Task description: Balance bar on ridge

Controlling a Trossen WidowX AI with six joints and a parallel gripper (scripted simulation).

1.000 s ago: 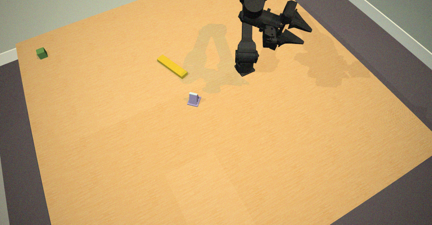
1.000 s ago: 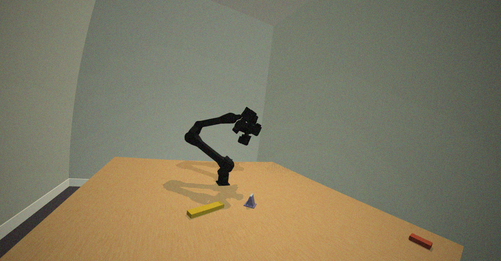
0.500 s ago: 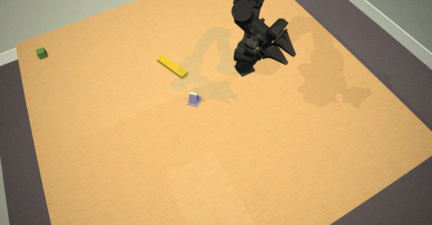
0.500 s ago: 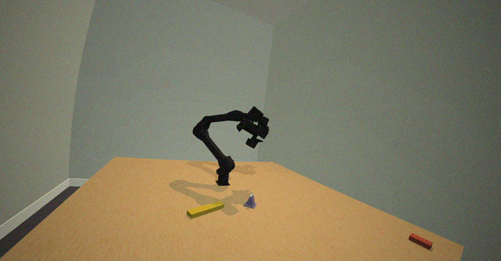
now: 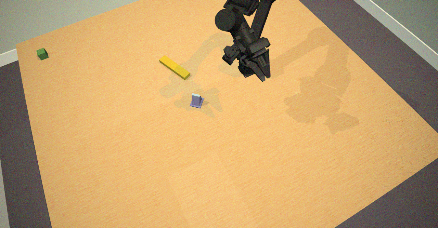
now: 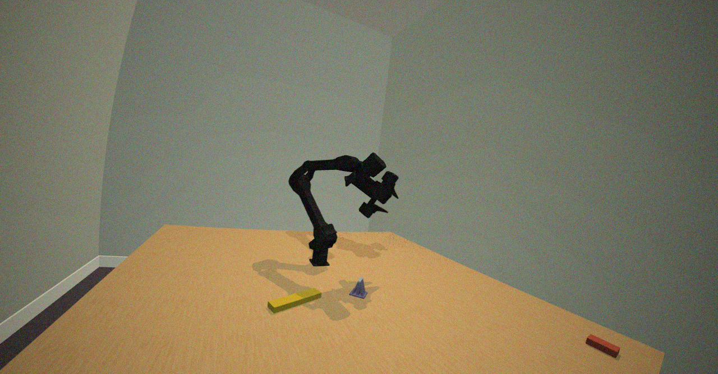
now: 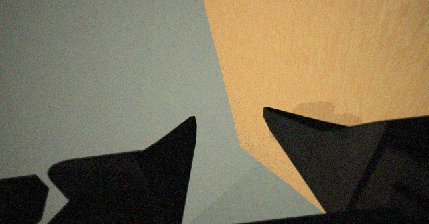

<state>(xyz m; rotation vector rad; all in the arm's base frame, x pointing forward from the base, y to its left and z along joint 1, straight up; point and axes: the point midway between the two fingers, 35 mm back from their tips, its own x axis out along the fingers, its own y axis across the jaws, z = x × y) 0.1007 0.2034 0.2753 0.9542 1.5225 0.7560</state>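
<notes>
Now: gripper tip 160 mm short of the yellow bar, 380 mm to the left of it and 250 mm above it. From my gripper tip the other things lie so: red block: 640 mm ahead, 270 mm to the left, 250 mm below; green cube: 640 mm ahead, 730 mm to the right, 240 mm below.
</notes>
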